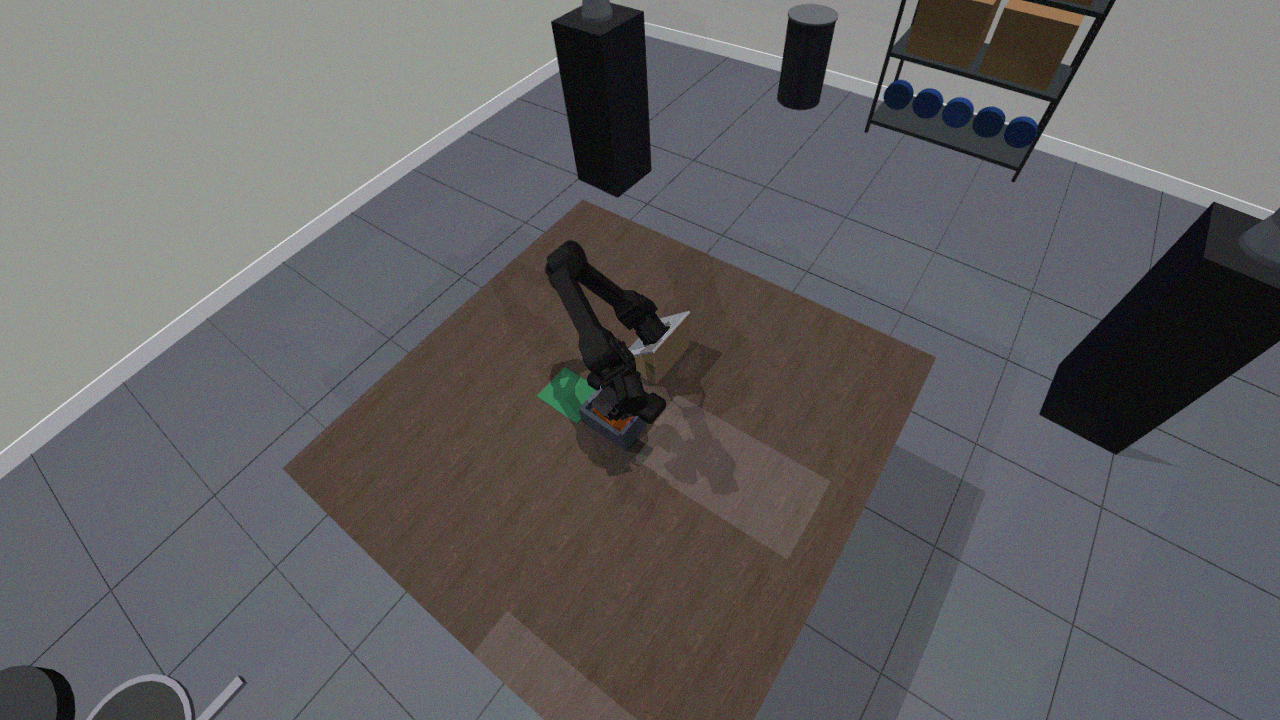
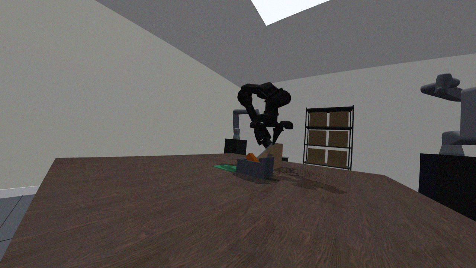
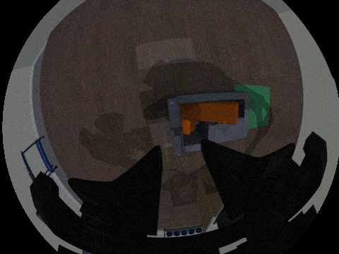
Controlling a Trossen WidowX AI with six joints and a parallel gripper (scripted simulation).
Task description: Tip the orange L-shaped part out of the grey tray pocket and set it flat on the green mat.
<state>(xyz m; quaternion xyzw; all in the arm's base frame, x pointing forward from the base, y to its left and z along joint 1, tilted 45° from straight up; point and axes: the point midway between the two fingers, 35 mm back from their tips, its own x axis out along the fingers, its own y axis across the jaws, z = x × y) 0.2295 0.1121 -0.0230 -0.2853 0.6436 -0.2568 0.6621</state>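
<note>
My gripper tip is now 10 mm past the orange L-shaped part, 40 mm to the left of it and 100 mm above it. Round my gripper tip: green mat (220 mm to the right, 160 mm below).
</note>
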